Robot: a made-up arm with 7 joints.
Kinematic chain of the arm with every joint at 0, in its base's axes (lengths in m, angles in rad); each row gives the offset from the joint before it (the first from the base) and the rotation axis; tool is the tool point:
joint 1: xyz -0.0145 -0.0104 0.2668 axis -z
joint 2: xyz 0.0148 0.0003 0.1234 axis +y
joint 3: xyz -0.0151 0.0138 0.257 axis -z
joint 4: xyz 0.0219 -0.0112 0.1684 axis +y
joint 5: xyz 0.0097 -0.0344 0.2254 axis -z
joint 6: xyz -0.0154 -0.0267 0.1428 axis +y
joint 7: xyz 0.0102 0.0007 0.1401 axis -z
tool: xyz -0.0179 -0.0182 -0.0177
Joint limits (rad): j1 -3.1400..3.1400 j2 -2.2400..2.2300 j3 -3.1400..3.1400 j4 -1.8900..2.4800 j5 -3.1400..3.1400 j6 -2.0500..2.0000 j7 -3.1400..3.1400
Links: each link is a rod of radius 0.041 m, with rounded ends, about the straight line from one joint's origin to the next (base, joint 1, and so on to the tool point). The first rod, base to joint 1, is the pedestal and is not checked.
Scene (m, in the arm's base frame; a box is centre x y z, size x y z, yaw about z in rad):
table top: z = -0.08
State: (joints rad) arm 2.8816 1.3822 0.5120 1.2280 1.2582 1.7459 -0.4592
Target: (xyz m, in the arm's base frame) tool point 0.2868 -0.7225 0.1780
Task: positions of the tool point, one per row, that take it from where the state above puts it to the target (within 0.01 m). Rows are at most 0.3 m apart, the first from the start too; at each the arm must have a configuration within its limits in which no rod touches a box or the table.
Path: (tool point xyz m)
1: -0.6836 -0.1143 0.2528
2: -0.6180 -0.3531 0.2218
3: -0.4668 -0.5597 0.1981
4: -0.2462 -0.7031 0.1826
5: 0.0163 -0.7608 0.1758
6: 0.2868 -0.7225 0.1780

